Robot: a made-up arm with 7 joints.
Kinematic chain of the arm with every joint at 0, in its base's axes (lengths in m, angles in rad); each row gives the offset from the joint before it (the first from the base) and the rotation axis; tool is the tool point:
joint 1: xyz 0 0 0.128 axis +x
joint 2: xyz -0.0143 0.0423 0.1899 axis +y
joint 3: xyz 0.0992 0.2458 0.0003 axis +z
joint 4: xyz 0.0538 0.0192 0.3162 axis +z
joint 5: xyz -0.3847 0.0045 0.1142 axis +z
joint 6: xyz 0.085 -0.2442 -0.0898 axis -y
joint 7: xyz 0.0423 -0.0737 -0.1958 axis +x
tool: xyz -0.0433 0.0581 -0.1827
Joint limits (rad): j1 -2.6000..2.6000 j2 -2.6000..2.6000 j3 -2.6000..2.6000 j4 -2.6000..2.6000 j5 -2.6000..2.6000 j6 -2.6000..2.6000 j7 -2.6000..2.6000
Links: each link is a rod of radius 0.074 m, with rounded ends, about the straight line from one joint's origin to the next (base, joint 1, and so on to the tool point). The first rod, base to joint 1, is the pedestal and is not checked.
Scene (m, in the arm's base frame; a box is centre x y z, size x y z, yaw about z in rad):
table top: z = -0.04
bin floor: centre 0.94 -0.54 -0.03 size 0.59 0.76 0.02 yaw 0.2
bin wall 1: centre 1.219 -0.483 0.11 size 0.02 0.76 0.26 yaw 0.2
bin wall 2: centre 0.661 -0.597 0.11 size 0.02 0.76 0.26 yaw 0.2
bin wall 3: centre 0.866 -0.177 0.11 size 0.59 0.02 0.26 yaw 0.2
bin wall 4: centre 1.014 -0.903 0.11 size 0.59 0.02 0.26 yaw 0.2
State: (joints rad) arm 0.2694 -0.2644 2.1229 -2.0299 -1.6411 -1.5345 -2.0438
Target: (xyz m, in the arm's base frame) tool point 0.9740 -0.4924 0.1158
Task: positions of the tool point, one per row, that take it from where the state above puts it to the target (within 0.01 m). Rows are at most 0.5 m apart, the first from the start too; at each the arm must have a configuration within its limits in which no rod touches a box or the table.
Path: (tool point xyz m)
1: -0.8047 0.4835 0.7758
2: -0.5606 0.5246 1.1024
3: -0.2168 0.3757 1.3640
4: 0.1696 0.0925 1.4553
5: 0.5332 -0.2231 1.3279
6: 0.8141 -0.4642 1.0042
7: 0.9676 -0.5586 0.5649
8: 0.9740 -0.4924 0.1158

